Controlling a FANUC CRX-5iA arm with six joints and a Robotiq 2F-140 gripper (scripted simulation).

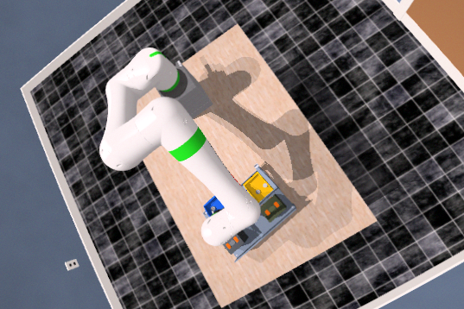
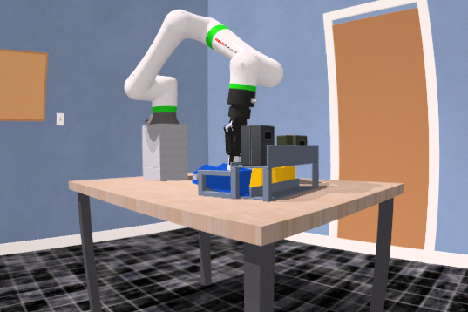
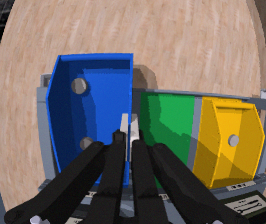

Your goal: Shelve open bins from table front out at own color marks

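Right now the blue bin is 5 cm to the right of my hand and 4 cm below it. The rest, counted from my hand: yellow bin 19 cm to the left, 5 cm below; then dark box 15 cm ahead, 2 cm to the right, 7 cm above.
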